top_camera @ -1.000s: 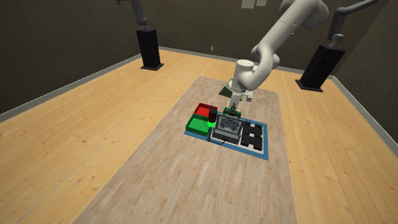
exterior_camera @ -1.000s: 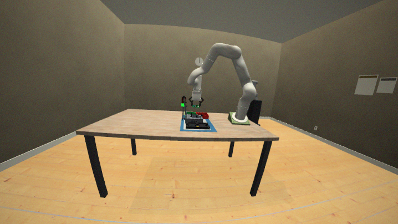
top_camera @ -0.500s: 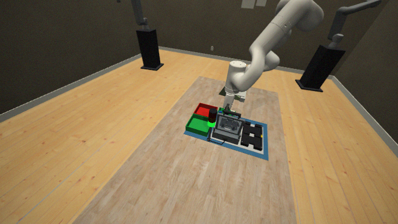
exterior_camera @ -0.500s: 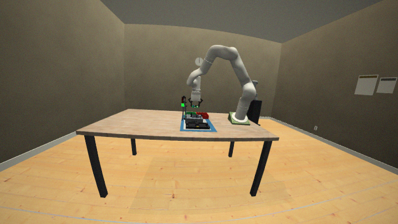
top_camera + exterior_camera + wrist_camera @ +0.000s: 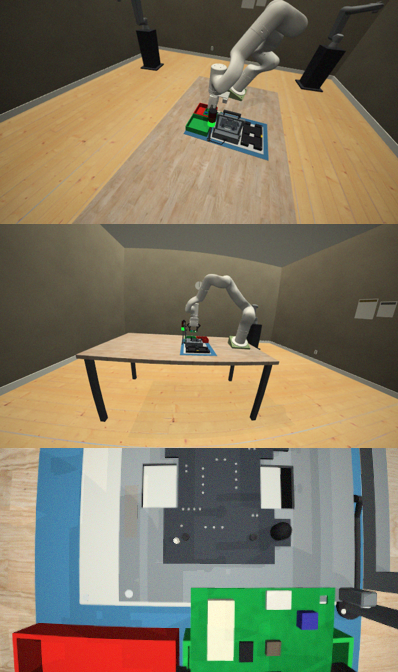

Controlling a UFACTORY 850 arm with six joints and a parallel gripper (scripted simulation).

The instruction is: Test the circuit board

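My gripper is now 2 cm short of the green bin, 8 cm to the left of it and 13 cm above it. Also, from my hand: tester lid 11 cm ahead, 11 cm to the left, 4 cm above; then green circuit board 1 cm below; then red bin 13 cm behind, 6 cm to the right, 13 cm below.
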